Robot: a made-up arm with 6 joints.
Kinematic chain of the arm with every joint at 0, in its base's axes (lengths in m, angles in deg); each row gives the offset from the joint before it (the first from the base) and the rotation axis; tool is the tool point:
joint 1: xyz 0 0 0.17 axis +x
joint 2: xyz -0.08 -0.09 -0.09 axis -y
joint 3: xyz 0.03 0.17 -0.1 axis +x
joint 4: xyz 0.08 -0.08 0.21 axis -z
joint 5: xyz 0 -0.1 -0.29 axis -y
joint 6: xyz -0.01 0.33 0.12 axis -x
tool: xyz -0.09 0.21 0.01
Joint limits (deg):
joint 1: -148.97..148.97
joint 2: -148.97..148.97
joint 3: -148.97..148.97
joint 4: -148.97..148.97
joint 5: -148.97..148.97
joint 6: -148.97..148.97
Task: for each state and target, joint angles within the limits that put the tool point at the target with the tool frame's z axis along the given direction. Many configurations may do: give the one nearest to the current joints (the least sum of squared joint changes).
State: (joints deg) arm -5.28 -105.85 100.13 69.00 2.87 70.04
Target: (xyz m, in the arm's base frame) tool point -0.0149 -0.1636 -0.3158 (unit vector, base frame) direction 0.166 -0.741 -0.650
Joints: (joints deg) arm -43.33 -74.87 106.94 92.47 -10.61 83.17
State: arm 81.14 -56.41 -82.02 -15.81 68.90 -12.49
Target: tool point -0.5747 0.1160 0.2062 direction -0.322 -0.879 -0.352
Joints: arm 94.63 -91.22 -68.18 -7.59 114.17 19.23
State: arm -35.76 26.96 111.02 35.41 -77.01 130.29
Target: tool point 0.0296 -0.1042 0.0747 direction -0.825 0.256 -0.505
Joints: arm -84.67 42.37 78.72 16.14 -60.70 140.46
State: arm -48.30 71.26 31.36 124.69 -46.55 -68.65
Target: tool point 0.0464 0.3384 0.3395 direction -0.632 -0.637 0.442
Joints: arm -78.25 66.07 20.33 84.01 -31.10 -51.42
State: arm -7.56 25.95 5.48 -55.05 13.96 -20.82
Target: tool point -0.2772 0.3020 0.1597 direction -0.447 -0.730 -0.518
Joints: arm 18.83 48.64 41.42 -4.77 37.36 -29.36
